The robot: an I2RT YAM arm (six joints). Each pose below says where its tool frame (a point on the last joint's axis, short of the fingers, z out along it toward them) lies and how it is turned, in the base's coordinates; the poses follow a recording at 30 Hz.
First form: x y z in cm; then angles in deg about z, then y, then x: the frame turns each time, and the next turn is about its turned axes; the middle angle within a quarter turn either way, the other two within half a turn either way.
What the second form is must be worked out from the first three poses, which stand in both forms.
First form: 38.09 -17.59 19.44 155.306 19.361 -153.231
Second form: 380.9 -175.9 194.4 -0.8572 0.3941 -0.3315 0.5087 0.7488 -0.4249
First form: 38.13 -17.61 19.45 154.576 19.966 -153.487
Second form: 381.3 -176.1 194.5 -0.8489 0.4035 -0.3415 0.5218 0.7427 -0.4196
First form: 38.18 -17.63 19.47 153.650 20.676 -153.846
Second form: 381.8 -176.3 194.7 -0.8384 0.4153 -0.3531 0.5379 0.7353 -0.4124
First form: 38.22 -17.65 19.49 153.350 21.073 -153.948
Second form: 382.2 -176.5 194.9 -0.8340 0.4185 -0.3596 0.5441 0.7321 -0.4098
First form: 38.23 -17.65 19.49 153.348 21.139 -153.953
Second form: 382.3 -176.5 194.9 -0.8336 0.4184 -0.3606 0.5445 0.7319 -0.4096
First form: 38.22 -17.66 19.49 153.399 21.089 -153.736
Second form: 382.2 -176.6 194.9 -0.8343 0.4178 -0.3598 0.5439 0.7305 -0.4129
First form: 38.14 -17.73 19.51 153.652 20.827 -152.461
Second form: 381.4 -177.3 195.1 -0.8376 0.4148 -0.3555 0.5408 0.7216 -0.4321
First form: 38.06 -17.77 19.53 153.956 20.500 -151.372
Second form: 380.6 -177.7 195.3 -0.8416 0.4113 -0.3502 0.5361 0.7149 -0.4488
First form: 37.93 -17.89 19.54 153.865 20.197 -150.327
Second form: 379.3 -178.9 195.4 -0.8426 0.4134 -0.3452 0.5362 0.7047 -0.4646
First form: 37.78 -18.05 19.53 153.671 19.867 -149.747
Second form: 377.8 -180.5 195.3 -0.8429 0.4171 -0.3398 0.5366 0.6983 -0.4738
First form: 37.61 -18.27 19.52 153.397 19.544 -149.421
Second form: 376.1 -182.7 195.2 -0.8426 0.4220 -0.3345 0.5377 0.6936 -0.4794
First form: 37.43 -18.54 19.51 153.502 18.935 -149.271
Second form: 374.3 -185.4 195.1 -0.8465 0.4220 -0.3245 0.5319 0.6953 -0.4833
